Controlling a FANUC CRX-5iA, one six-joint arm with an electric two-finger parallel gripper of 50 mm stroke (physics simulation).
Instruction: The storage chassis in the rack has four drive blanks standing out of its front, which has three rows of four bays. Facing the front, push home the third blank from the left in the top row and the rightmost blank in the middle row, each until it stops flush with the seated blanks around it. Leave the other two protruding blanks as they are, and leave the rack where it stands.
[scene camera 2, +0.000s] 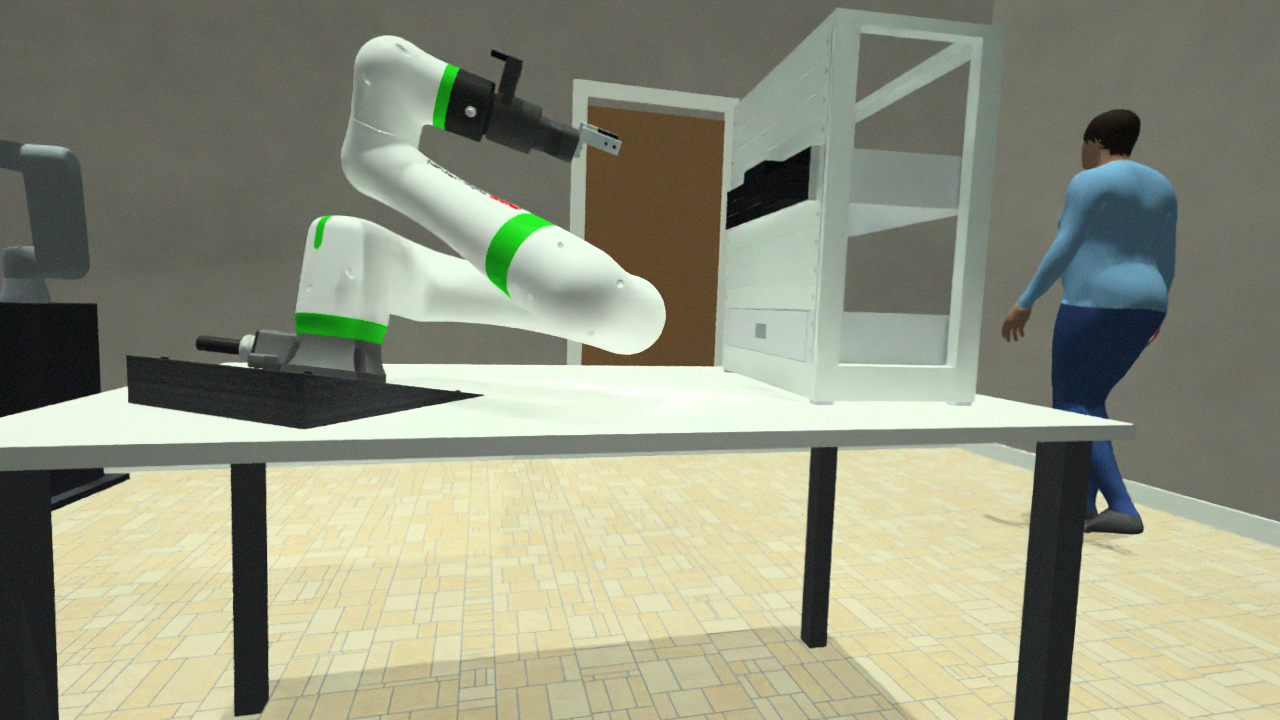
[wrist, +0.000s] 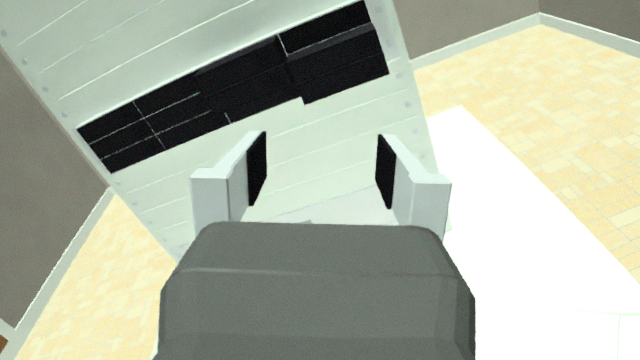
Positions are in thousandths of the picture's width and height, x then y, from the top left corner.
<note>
In view: my gripper (scene camera 2: 482, 202).
My gripper shows as well in the wrist view (wrist: 502, 432).
</note>
